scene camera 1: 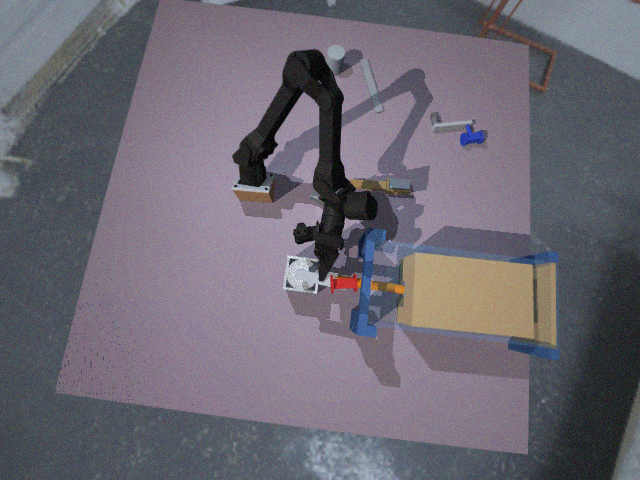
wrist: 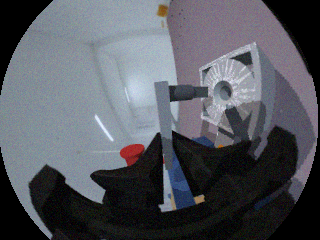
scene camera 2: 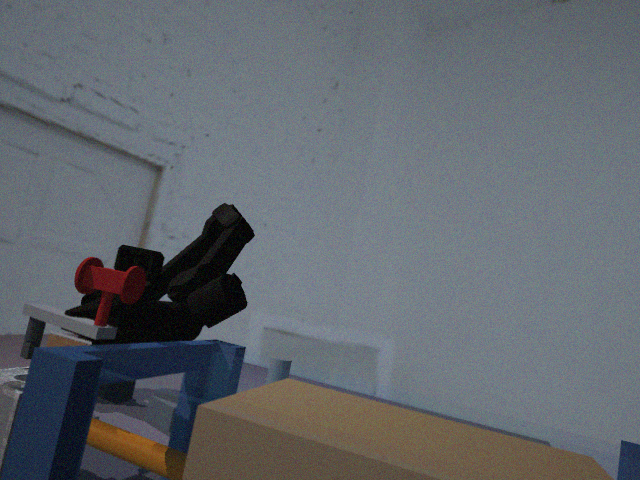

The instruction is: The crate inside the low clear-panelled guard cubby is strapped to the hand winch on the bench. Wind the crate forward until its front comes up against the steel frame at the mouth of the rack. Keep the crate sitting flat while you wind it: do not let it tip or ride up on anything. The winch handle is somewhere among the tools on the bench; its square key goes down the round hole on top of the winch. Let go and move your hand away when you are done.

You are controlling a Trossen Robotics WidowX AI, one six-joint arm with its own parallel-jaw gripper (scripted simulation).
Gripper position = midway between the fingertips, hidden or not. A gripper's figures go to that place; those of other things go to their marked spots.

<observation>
The gripper (scene camera 1: 320, 281): 0.77 m from the lens. A wooden-handled tool (scene camera 1: 392, 185) is 0.99 m from the lens. A blue steel frame (scene camera 1: 358, 324): 0.78 m from the lens. The marked spots on the blue steel frame and the wooden-handled tool are 0.43 m apart.
</observation>
